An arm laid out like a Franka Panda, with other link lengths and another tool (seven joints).
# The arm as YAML. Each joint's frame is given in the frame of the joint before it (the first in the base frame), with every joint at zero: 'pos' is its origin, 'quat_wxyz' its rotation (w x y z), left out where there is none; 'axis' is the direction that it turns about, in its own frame. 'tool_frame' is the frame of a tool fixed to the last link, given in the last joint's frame.
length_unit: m
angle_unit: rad
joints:
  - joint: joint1
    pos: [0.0, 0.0, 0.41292]
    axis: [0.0, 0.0, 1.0]
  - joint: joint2
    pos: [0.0, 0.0, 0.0]
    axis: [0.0, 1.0, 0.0]
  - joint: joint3
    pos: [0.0, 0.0, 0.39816]
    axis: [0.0, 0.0, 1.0]
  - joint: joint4
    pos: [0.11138, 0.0, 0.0]
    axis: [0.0, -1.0, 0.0]
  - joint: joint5
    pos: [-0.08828, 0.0, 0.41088]
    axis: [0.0, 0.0, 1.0]
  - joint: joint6
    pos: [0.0, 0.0, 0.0]
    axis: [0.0, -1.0, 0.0]
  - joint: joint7
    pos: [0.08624, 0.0, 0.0]
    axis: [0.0, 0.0, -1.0]
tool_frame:
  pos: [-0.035, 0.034, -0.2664]
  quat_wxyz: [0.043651, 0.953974, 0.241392, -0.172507]
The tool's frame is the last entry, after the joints.
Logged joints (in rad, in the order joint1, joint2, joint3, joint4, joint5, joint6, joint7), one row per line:
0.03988, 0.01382, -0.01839, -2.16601, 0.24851, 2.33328, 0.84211
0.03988, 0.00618, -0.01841, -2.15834, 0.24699, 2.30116, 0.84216
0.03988, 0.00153, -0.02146, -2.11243, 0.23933, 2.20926, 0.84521
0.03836, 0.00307, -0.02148, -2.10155, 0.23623, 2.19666, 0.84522
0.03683, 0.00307, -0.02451, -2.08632, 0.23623, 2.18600, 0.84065
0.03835, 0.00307, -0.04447, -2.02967, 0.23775, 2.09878, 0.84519
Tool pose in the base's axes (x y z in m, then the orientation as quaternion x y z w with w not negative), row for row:
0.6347, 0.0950, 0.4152, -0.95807, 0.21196, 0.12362, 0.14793
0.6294, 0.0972, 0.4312, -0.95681, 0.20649, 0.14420, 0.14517
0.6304, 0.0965, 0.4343, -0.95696, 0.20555, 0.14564, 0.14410
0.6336, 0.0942, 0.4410, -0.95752, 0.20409, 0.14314, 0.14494
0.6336, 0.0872, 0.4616, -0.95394, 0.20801, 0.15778, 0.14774
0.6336, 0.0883, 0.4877, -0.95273, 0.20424, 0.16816, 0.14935
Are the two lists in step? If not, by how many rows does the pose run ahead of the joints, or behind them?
The pose runs 1 row ahead of the joints: the pose in row i belongs to the joints in row i + 1.
